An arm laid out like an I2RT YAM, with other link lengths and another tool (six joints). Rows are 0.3 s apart.
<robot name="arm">
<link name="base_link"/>
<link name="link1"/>
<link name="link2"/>
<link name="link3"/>
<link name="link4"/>
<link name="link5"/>
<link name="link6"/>
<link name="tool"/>
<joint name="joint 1" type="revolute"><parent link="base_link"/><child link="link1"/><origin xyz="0.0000 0.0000 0.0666"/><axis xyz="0 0 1"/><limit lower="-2.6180" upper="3.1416"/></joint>
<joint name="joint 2" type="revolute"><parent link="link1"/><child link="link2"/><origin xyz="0.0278 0.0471 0.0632" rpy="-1.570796 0.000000 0.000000"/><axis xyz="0 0 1"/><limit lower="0.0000" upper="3.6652"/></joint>
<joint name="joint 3" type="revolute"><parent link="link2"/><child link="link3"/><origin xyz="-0.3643 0.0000 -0.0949" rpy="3.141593 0.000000 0.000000"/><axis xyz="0 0 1"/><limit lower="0.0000" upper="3.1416"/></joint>
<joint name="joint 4" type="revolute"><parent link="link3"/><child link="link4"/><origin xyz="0.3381 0.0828 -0.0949"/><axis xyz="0 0 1"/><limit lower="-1.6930" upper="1.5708"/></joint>
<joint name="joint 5" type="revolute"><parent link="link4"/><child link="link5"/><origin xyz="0.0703 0.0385 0.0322" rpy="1.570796 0.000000 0.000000"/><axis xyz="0 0 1"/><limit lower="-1.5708" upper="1.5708"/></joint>
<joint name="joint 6" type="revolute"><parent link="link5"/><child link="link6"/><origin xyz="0.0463 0.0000 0.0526" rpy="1.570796 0.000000 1.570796"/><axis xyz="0 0 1"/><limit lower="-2.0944" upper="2.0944"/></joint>
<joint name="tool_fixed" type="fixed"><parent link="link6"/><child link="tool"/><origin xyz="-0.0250 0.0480 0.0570" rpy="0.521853 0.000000 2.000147"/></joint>
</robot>
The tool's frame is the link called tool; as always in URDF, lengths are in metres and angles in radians.
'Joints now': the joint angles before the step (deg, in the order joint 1, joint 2, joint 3, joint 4, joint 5, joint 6). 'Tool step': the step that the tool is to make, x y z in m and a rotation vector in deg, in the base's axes. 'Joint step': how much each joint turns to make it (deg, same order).
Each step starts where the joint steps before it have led.
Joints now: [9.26, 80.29, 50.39, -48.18, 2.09, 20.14]
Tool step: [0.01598, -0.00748, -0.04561, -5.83, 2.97, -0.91]
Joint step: [0.00, 7.06, -1.53, 4.72, 5.35, -0.02]
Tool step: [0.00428, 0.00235, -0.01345, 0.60, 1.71, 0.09]
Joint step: [0.00, 2.69, -0.07, 1.16, -0.87, 0.02]
